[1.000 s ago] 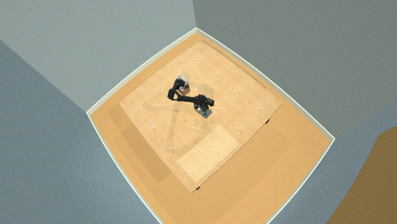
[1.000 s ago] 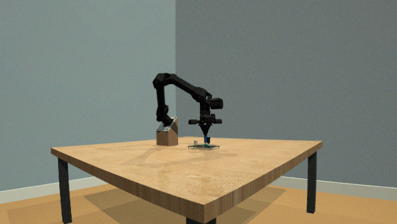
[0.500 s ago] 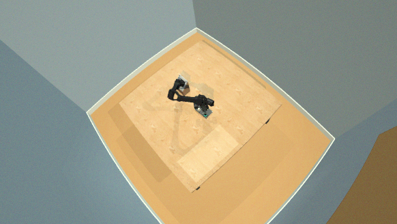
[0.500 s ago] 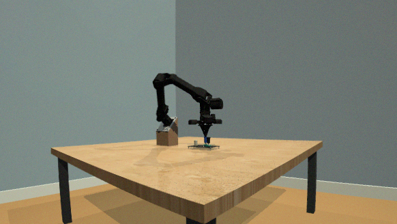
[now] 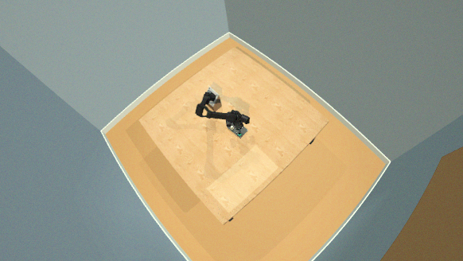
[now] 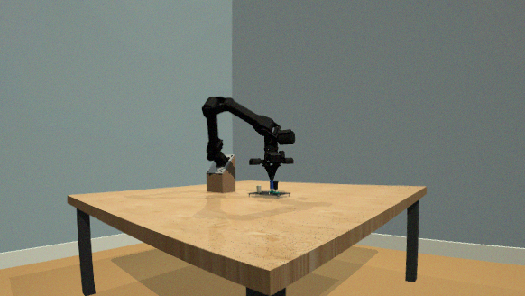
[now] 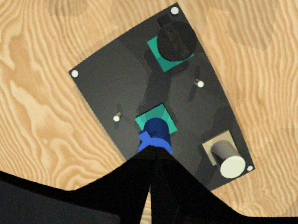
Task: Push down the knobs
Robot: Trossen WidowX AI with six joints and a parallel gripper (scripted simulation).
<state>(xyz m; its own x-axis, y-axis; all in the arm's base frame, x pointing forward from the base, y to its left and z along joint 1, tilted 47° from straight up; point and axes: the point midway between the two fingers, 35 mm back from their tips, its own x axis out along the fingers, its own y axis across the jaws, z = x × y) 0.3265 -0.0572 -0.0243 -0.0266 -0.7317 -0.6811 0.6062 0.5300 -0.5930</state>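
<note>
My gripper tip is 5 cm short of the black knob, 3 cm to the left of it and 1 cm above it. The rest, counted from my gripper tip: green potentiometer: 5 cm ahead, 3 cm to the right, 2 cm below; then blue knob: 2 cm below.
</note>
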